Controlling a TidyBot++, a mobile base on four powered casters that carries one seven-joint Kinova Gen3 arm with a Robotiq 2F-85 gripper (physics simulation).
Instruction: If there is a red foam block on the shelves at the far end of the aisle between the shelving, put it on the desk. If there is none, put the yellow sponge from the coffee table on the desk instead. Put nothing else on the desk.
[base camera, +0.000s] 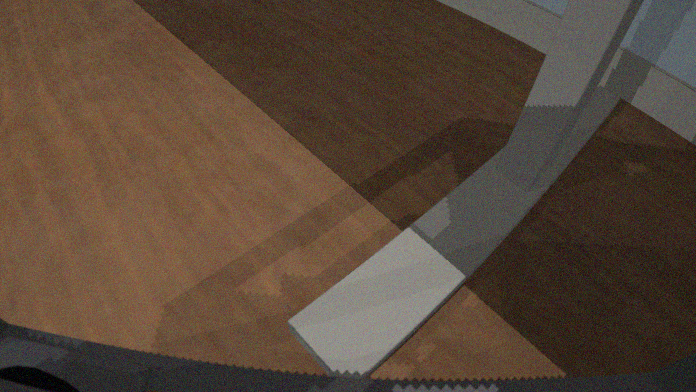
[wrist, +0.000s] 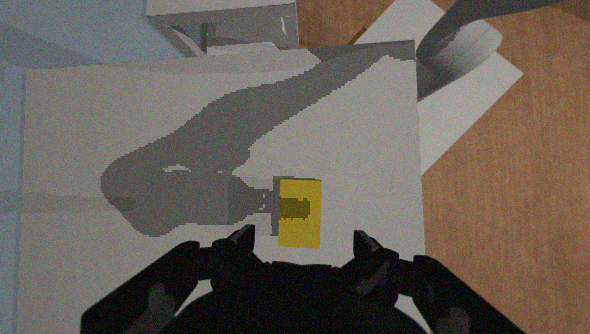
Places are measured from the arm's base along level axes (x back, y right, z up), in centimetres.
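Pixels of known places: gripper, between the fingertips: (wrist: 303, 238).
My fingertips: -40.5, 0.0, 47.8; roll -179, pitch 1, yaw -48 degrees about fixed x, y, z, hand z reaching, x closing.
Behind a point stands the place of what it marks, as x, y, z.
A yellow sponge (wrist: 299, 227) @(-42.9, -1.1, 36.9) lies flat on a pale, flat-topped surface (wrist: 360, 145) @(-26.5, 0.5, 32.3) in the wrist view, towards the lower middle. The frames do not show clearly whether this top is the desk. My gripper (wrist: 303, 238) @(-40.5, 0.0, 47.8) is open and empty above the top, with its fingers apart to the left and right of the sponge in the view. The sponge is clear of both fingertips. The arm's shadow falls across the top and partly over the sponge. A red foam block and the shelves do not show in either view.
A grey box-like piece of furniture (wrist: 250, 25) @(-1.5, 80.1, -24.7) stands beyond the top's far edge. Wooden floor (wrist: 510, 200) @(27.9, -82.9, -39.6) (base camera: 125, 175) @(-39.0, -28.4, -39.6) lies right of the top. A white slab (base camera: 375, 300) shows low in the base view. Part of the robot's arm (wrist: 460, 50) @(-3.1, -0.4, 31.8) shows at the upper right.
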